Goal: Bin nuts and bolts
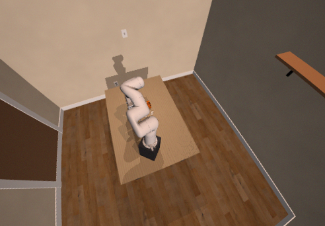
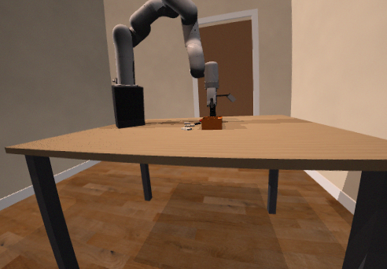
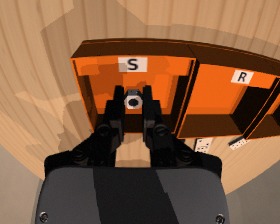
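The grey nut lies 2 cm below my hand. From my hand the other things lie so: red cylinder: 7 cm behind, 4 cm to the left, 3 cm below; then dark cylinder: 8 cm behind, 5 cm to the right, 3 cm below; then orange bin: 8 cm to the right, 1 cm below.
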